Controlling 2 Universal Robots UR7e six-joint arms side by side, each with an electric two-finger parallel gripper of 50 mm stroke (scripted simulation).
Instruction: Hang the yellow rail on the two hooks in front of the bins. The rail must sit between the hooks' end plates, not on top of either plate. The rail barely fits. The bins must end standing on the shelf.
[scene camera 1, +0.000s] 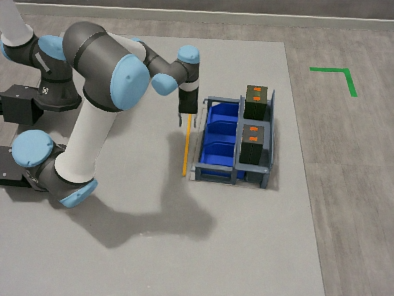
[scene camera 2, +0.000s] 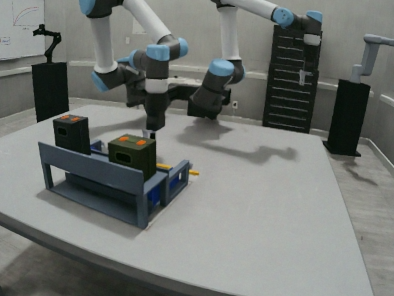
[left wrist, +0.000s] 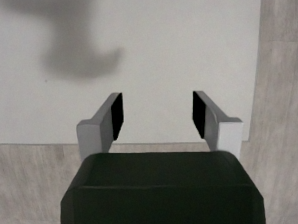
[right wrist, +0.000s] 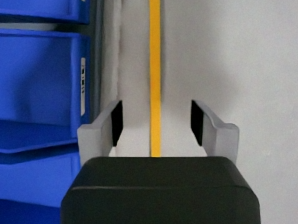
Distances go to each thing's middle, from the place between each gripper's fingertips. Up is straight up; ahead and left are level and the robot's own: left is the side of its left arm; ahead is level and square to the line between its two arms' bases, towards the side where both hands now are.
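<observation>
Left hand: 57 cm short of the blue-grey shelf, 67 cm to the left of it, 25 cm above it. Going by its middle, the shelf is nearer to my right gripper than to my left hand.
Right gripper: 180 mm short of the blue-grey shelf (scene camera 2: 135, 210), 60 mm to the left of it, 30 mm above it.
</observation>
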